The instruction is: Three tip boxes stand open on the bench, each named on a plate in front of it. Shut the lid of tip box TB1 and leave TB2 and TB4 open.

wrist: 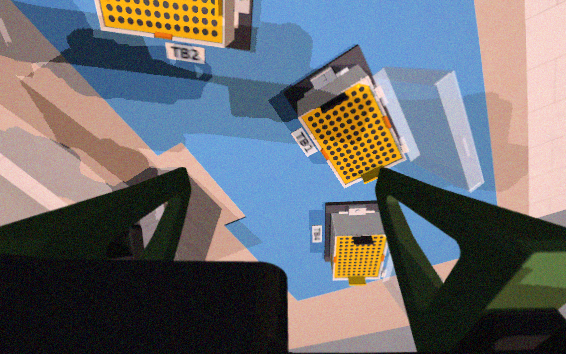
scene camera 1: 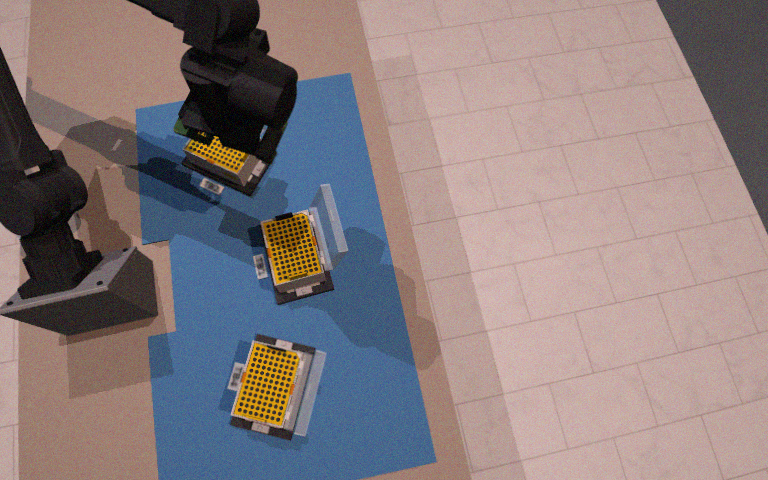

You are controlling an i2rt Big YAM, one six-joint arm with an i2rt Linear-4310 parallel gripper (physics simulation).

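Frame: origin at the arm's base, x ahead, y left, z up, level; millimetres.
Where they show: gripper, between the fingertips: (wrist: 283, 178) (scene camera 1: 241, 151); arm's base, origin of its link: (scene camera 1: 64, 277).
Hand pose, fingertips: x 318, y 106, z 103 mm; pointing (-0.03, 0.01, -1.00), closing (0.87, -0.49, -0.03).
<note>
Things, the pixels of their top centre, and the offset from my fingertips. Level surfaces: height alone.
- Tip box TB1, centre of its top: (wrist: 356, 145) (scene camera 1: 290, 244) dx +36, dy -99, dz -160 mm
- TB4, centre of its top: (scene camera 1: 265, 382) (wrist: 360, 266) dx -36, dy -319, dz -160 mm
- TB2, centre of its top: (scene camera 1: 219, 139) dx -64, dy +127, dz -160 mm
- blue mat, height of its surface: dz -235 mm
- brown bench top, height of its surface: dz -238 mm
Tip box TB1 (scene camera 1: 292, 249) (wrist: 352, 135), with a yellow rack, stands in the middle of the row. Its clear lid (scene camera 1: 335, 220) (wrist: 462, 132) stands up open on the side away from its name plate (scene camera 1: 259, 266) (wrist: 304, 142). TB4 (scene camera 1: 266, 384) (wrist: 360, 257) is open, its lid (scene camera 1: 310, 393) at the rear side. TB2 (scene camera 1: 218, 153) (wrist: 162, 19) has its rack exposed; its lid is hidden behind the arm in the scene view. My gripper (wrist: 283, 178) is open and empty, above the TB2 area in the scene view, its fingers mostly hidden there by the wrist.
The boxes stand on a blue mat (scene camera 1: 362, 396) (wrist: 240, 170) on a brown bench top (scene camera 1: 84, 430). The robot's base (scene camera 1: 113, 300) stands left of the mat. The dark arm (scene camera 1: 237, 84) reaches over the mat's back end. A tiled floor (scene camera 1: 566, 226) lies to the right.
</note>
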